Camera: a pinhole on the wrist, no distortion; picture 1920 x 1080 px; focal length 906.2 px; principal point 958.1 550.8 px. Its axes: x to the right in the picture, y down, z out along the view. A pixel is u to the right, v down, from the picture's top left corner.
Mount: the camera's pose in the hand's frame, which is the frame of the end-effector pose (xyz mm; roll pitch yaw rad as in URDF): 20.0 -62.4 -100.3 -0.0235 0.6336 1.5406
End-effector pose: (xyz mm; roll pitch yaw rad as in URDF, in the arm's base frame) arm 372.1 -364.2 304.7 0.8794 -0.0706 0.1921
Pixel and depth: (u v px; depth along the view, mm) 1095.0 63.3 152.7
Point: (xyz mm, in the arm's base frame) 465.0 -325.1 353.4
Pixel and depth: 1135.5 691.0 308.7
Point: 326.4 -350.4 504.4
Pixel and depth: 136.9 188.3 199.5
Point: 497.7 -531.6 348.8
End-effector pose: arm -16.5 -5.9 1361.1 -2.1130 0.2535 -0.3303
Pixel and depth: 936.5 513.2 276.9
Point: -5.1 52.7 1210.5
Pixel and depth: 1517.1 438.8 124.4
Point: -17.1 -86.4 1314.1
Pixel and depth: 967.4 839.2 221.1
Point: -78.5 44.4 1277.2
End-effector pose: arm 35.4 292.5 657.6 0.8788 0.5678 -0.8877
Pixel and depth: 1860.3 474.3 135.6
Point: 176.1 333.8 683.4
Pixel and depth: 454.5 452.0 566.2
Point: -119.7 -161.0 923.8
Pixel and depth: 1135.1 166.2 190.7
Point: 136.4 208.4 672.5
